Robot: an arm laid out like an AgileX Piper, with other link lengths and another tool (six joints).
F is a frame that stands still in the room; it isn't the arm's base.
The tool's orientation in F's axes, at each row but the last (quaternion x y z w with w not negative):
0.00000, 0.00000, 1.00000, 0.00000
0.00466, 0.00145, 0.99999, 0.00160
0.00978, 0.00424, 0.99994, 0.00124
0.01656, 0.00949, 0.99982, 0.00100
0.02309, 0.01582, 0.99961, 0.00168
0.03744, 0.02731, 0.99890, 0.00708
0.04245, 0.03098, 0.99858, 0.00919
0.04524, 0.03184, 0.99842, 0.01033
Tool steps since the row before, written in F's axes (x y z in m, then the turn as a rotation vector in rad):
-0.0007, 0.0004, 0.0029, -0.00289, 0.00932, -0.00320
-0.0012, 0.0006, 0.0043, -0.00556, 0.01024, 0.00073
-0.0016, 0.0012, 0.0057, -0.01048, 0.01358, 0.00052
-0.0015, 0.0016, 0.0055, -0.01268, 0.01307, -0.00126
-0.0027, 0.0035, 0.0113, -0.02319, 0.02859, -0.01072
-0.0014, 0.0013, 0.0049, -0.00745, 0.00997, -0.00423
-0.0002, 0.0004, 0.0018, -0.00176, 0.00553, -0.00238
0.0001, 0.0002, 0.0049, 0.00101, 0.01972, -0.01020
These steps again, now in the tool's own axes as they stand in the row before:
0.0007, -0.0004, 0.0029, 0.00289, -0.00932, -0.00320
0.0012, -0.0006, 0.0043, 0.00560, -0.01022, 0.00071
0.0017, -0.0011, 0.0057, 0.01052, -0.01355, 0.00043
0.0017, -0.0015, 0.0055, 0.01266, -0.01307, -0.00143
0.0032, -0.0031, 0.0113, 0.02279, -0.02885, -0.01087
0.0018, -0.0010, 0.0048, 0.00728, -0.01010, -0.00423
0.0004, -0.0003, 0.0018, 0.00167, -0.00564, -0.00218
0.0003, 0.0001, 0.0049, -0.00146, -0.02035, -0.00881

